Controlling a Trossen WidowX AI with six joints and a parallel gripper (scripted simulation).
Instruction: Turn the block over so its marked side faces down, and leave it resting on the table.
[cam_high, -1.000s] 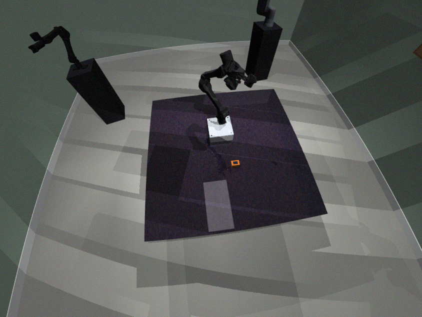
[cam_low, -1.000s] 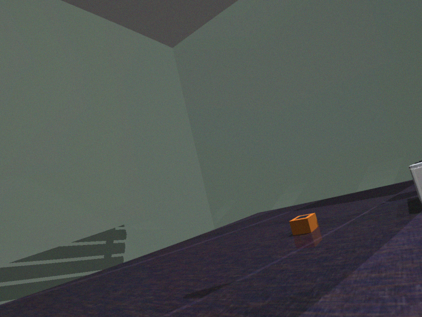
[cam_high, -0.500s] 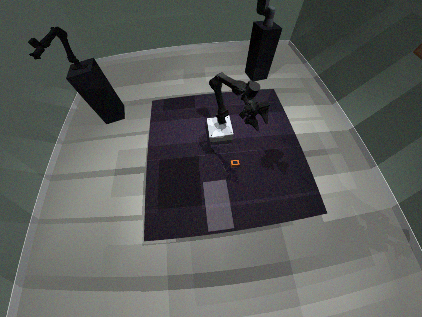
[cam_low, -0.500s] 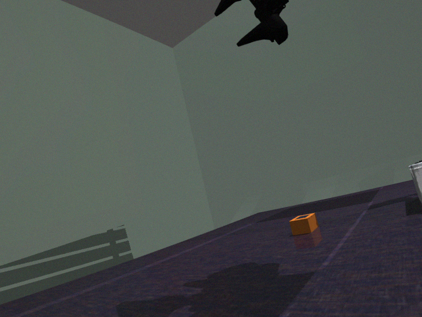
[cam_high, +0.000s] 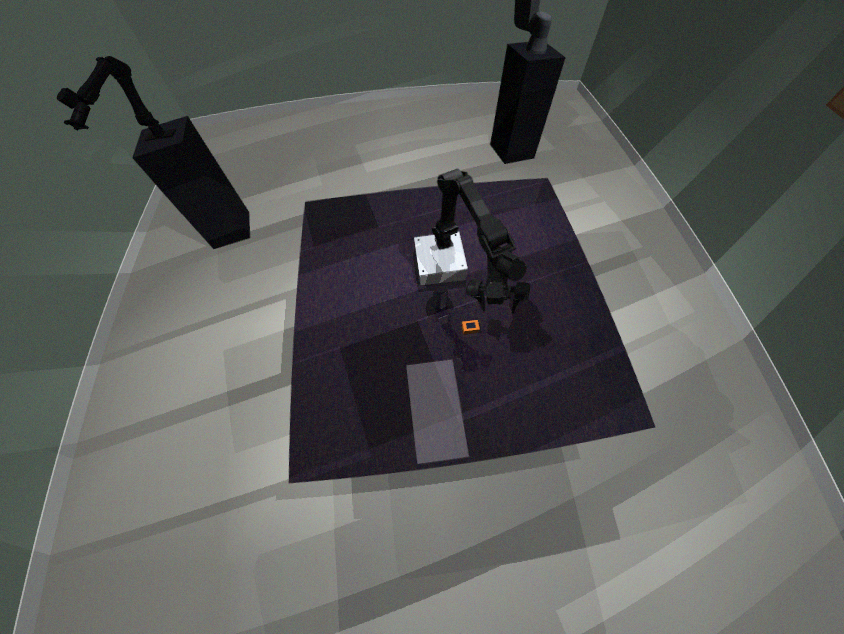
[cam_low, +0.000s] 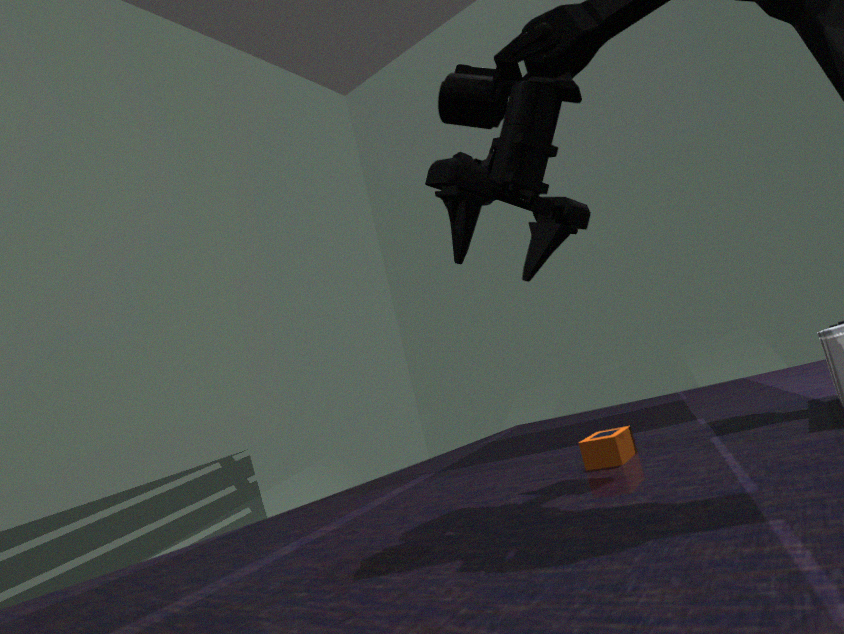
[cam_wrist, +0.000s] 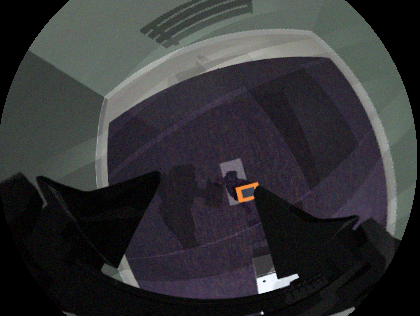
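Now: gripper tip 6 cm past the block, 4 cm to the left of it and 21 cm above it.
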